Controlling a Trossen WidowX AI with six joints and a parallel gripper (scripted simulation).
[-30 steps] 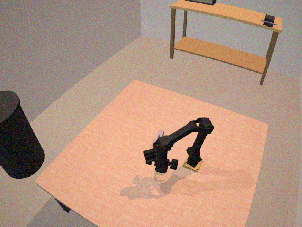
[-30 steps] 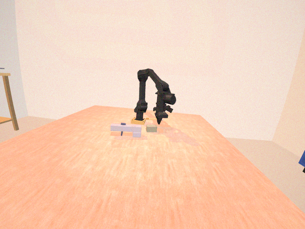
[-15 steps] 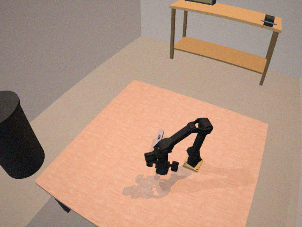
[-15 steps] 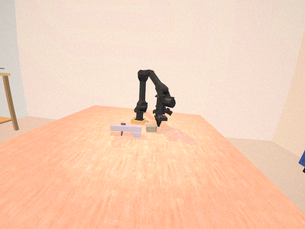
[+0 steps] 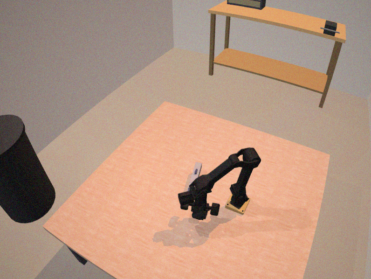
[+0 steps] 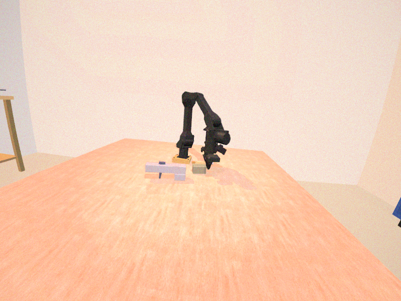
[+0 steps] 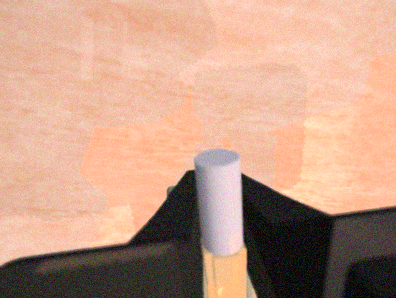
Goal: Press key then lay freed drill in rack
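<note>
My gripper tip is 2 cm short of the drill, 4 cm to the left of it and 3 cm below it. From my gripper tip the other things lie so: olive rack (2 cm ahead, 4 cm to the right); blue key (17 cm ahead, 19 cm to the right, 3 cm above).
</note>
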